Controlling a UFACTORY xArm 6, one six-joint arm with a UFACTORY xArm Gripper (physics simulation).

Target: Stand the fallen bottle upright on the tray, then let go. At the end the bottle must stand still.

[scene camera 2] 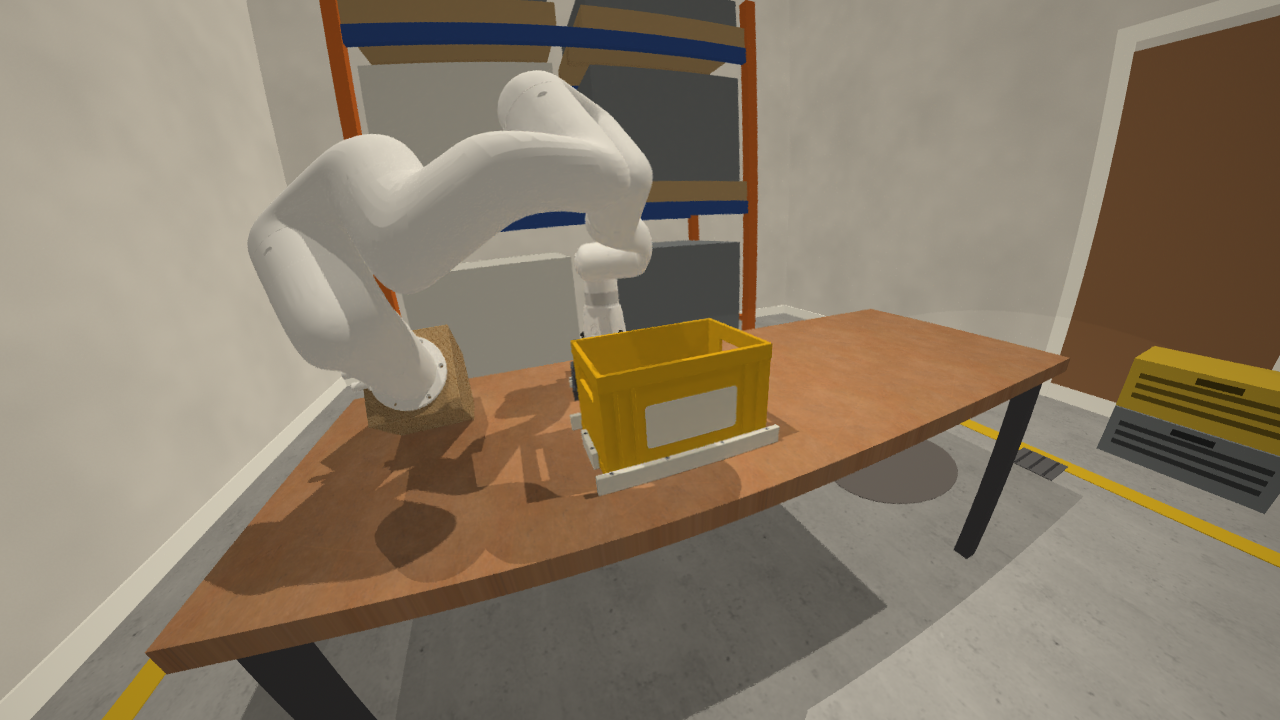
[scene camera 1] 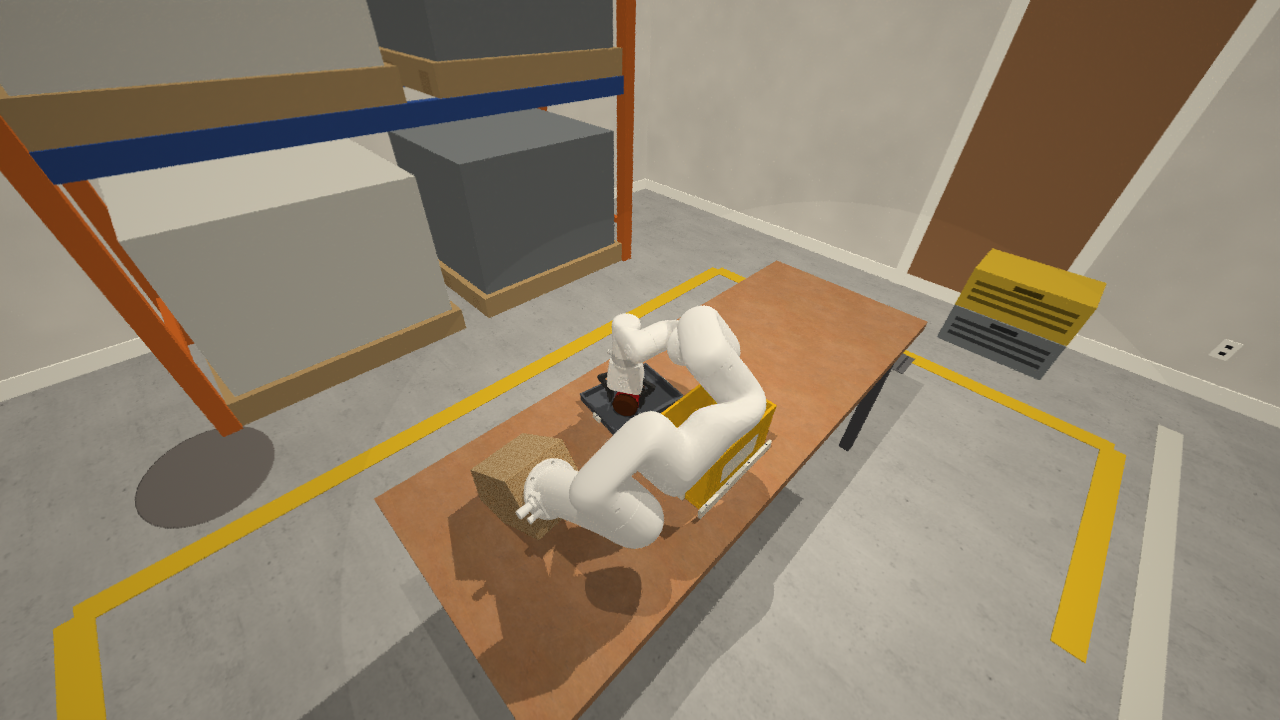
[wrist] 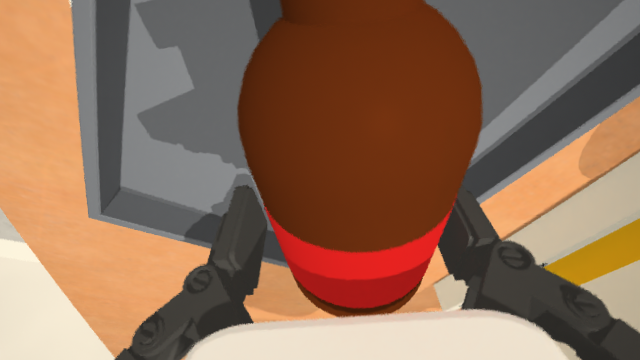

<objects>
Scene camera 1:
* my gripper: 626,402
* dark grey tray: 664,395
</objects>
